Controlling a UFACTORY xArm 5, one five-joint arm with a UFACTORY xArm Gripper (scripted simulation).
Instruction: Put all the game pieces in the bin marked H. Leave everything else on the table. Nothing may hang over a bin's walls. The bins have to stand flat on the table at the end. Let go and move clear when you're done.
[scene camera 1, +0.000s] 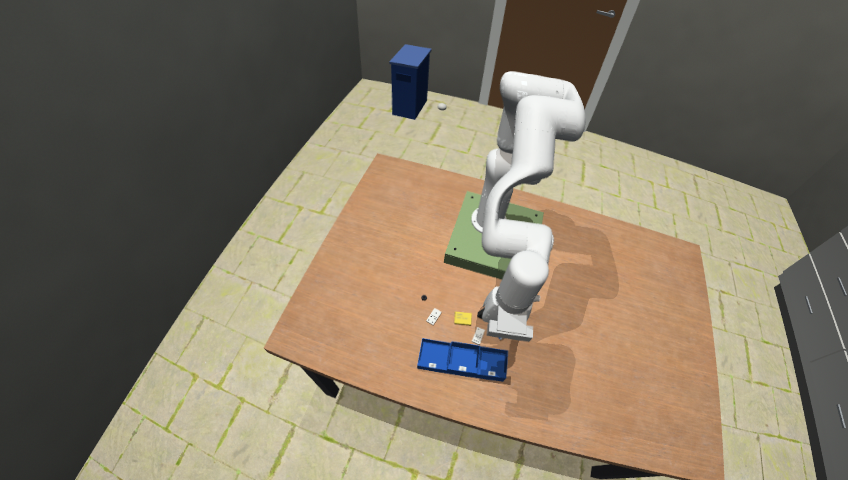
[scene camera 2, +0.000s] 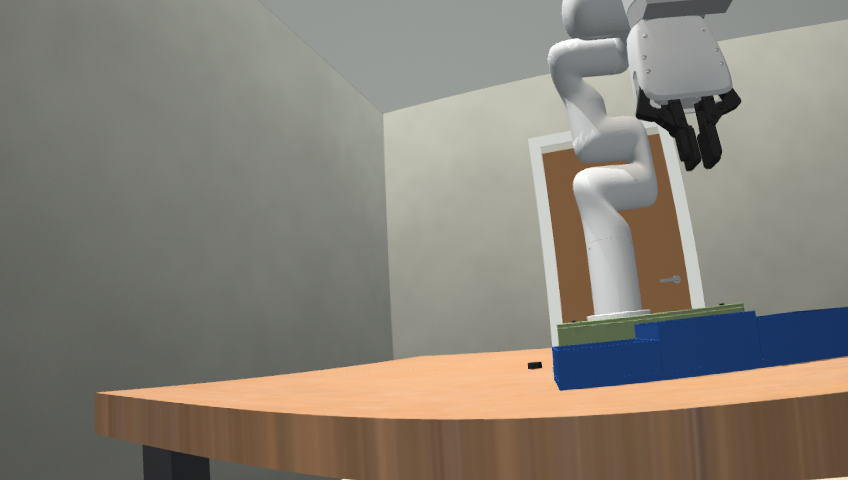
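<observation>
Scene camera 2 shows my gripper (scene camera 2: 703, 165) and the three joined blue bins (scene camera 2: 707, 345). Scene camera 1 also shows the bins (scene camera 1: 491, 360).
</observation>
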